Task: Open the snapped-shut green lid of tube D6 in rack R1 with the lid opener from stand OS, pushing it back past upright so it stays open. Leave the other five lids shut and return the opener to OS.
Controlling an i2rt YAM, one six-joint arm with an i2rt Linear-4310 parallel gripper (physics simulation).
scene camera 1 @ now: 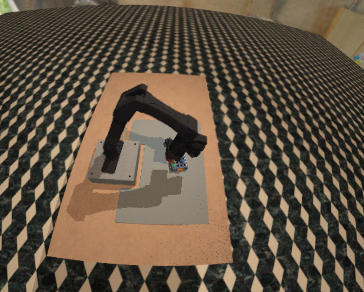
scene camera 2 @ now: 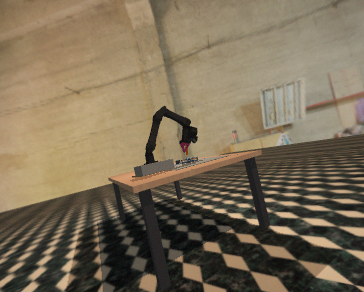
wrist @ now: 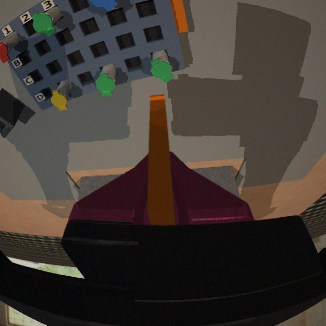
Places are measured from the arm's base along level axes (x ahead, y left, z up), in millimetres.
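Pixels of known places: gripper, between the fingertips: (scene camera 1: 167,159) (scene camera 2: 184,152) (wrist: 160,159); arm's base, origin of its link: (scene camera 1: 113,156) (scene camera 2: 150,163).
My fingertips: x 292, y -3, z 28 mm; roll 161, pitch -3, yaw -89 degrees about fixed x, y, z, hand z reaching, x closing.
Ahead of a thing's pixels: the offset from my fingertips to its top centre. "*": to the spot under its first point. Level surfaces: height alone.
My gripper (wrist: 160,159) (scene camera 1: 170,157) (scene camera 2: 185,145) is shut on the lid opener {dz +52, dx +27, dy +2 mm} (wrist: 159,145) (scene camera 2: 186,150), a magenta body with a long orange blade. It hangs above the blue-grey rack R1 {dz -43, dx +55, dy +48 mm} (wrist: 137,48) (scene camera 1: 178,165) (scene camera 2: 186,160). In the wrist view the blade tip {* dz -27, dx +27, dy +1 mm} (wrist: 157,97) is just short of the green lid of tube D6 {dz -43, dx +37, dy -2 mm} (wrist: 162,70), off the rack's near corner. That lid sits over its tube like the others. Row D also holds a green lid {dz -43, dx +28, dy +36 mm} (wrist: 105,85) and a yellow lid {dz -43, dx +19, dy +73 mm} (wrist: 59,101).
More lids stand at the rack's far side: green {dz -43, dx +79, dy +68 mm} (wrist: 43,23), red {* dz -43, dx +68, dy +103 mm} (wrist: 3,52) and blue {* dz -43, dx +84, dy +30 mm} (wrist: 103,3). An orange bar {* dz -68, dx +67, dy -15 mm} (wrist: 179,16) runs along the rack's edge. The black stand OS {* dz -74, dx -8, dy +150 mm} (wrist: 11,111) is left of the rack. The robot base (scene camera 1: 120,165) stands on the grey mat's {dz -92 mm} (scene camera 1: 175,203) left.
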